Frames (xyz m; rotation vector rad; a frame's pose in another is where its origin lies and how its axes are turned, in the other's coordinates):
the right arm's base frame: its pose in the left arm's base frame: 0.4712 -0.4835 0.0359 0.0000 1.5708 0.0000
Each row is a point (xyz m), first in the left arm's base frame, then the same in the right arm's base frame.
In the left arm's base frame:
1: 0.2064 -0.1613 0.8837
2: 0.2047 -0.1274 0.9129
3: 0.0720 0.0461 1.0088
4: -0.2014 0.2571 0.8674
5: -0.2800 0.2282 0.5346
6: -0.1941 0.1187 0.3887
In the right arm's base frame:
1: -0.8478 0.3222 -0.2648
2: -0.8770 0.3561 -0.2665
3: -0.9729 0.5296 -0.3992
4: -0.8315 0.7406 -0.6726
5: -0.4987 0.7117 -0.7512
6: -0.3528 0.6022 -0.6653

